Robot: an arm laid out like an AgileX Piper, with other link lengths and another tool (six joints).
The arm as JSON. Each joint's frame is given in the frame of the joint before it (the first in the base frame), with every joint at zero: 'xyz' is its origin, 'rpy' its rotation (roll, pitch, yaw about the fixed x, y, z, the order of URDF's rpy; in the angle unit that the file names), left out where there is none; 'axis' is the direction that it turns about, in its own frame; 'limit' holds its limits. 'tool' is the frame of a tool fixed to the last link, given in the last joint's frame.
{
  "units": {
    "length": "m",
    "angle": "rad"
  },
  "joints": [
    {
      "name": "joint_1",
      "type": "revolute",
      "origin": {
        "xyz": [
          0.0,
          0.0,
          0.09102
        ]
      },
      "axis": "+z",
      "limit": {
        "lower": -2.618,
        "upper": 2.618
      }
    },
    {
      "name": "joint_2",
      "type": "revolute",
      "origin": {
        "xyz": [
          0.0,
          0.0,
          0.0
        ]
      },
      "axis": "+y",
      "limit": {
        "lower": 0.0,
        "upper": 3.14
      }
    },
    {
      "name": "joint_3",
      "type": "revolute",
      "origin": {
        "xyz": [
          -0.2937,
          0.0,
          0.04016
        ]
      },
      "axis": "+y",
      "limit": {
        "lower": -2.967,
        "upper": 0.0
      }
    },
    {
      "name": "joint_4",
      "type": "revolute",
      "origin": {
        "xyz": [
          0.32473,
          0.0,
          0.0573
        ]
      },
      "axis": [
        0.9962,
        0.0,
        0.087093
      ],
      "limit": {
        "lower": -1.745,
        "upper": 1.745
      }
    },
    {
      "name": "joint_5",
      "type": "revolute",
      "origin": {
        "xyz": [
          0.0,
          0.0,
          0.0
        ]
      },
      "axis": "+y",
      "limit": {
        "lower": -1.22,
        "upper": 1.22
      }
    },
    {
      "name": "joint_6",
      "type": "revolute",
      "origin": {
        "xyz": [
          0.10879,
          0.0,
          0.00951
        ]
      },
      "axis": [
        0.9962,
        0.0,
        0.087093
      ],
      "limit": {
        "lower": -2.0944,
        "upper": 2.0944
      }
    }
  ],
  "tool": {
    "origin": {
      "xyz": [
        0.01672,
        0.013,
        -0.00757
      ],
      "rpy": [
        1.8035,
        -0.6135,
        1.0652
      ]
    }
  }
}
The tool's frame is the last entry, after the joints.
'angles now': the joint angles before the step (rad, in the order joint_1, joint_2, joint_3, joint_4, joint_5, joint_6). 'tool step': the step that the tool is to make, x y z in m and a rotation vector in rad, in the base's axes. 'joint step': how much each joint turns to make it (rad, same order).
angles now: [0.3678, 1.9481, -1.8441, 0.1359, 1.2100, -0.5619]
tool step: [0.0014, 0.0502, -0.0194, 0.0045, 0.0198, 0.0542]
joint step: [0.0873, 0.0971, -0.0853, 0.0003, 0.0000, 0.0354]
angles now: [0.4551, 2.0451, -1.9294, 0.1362, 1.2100, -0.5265]
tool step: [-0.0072, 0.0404, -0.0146, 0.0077, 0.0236, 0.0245]
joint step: [0.0715, 0.0640, -0.0543, 0.0018, 0.0011, 0.0501]
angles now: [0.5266, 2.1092, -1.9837, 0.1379, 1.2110, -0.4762]
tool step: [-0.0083, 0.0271, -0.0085, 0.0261, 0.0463, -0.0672]
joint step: [0.0455, 0.0368, -0.0306, 0.0091, 0.0038, 0.1199]
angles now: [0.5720, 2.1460, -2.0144, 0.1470, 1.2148, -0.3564]
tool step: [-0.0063, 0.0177, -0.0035, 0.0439, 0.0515, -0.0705]
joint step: [0.0234, 0.0208, -0.0183, 0.0350, 0.0011, 0.0984]
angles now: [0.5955, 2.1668, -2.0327, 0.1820, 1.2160, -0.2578]
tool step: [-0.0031, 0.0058, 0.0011, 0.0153, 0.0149, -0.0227]
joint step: [0.0088, 0.0020, -0.0047, 0.0109, 0.0006, 0.0332]
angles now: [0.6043, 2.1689, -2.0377, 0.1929, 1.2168, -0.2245]
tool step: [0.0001, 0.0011, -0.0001, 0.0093, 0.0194, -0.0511]
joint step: [0.0001, 0.0010, -0.0002, 0.0020, 0.0000, 0.0547]
